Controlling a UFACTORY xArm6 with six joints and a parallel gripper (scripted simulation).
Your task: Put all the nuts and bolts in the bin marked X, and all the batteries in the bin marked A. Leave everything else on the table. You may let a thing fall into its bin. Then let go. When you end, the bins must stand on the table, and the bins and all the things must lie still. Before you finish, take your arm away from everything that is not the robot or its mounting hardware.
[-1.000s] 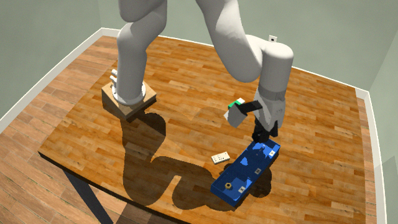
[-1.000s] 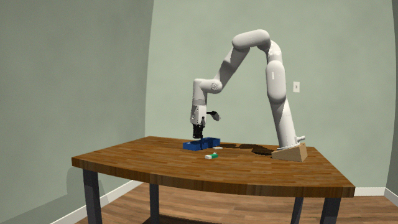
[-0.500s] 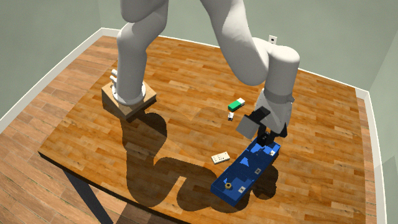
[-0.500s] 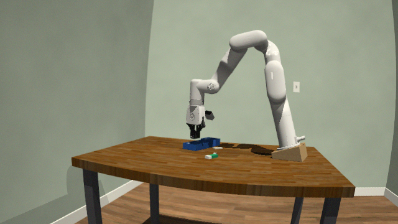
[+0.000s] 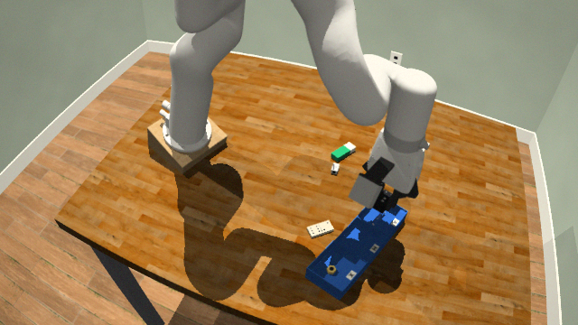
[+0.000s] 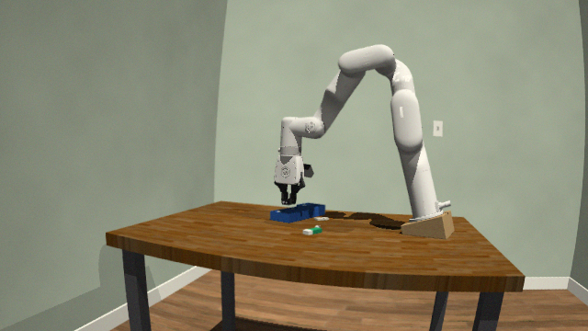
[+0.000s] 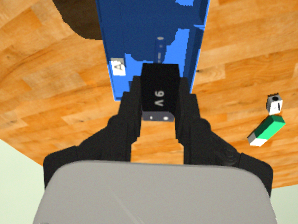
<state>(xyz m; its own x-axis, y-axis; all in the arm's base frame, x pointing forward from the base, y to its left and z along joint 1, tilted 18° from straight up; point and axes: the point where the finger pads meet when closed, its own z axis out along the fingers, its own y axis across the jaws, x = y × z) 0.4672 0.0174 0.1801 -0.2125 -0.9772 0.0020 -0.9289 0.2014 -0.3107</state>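
Now: the blue battery 7 cm below my hand. Also, from my hand: black block battery (1 cm to the left, 1 cm below); blue bin (8 cm to the right, 6 cm below, 1 cm behind); white domino (10 cm behind, 8 cm to the right, 8 cm below).
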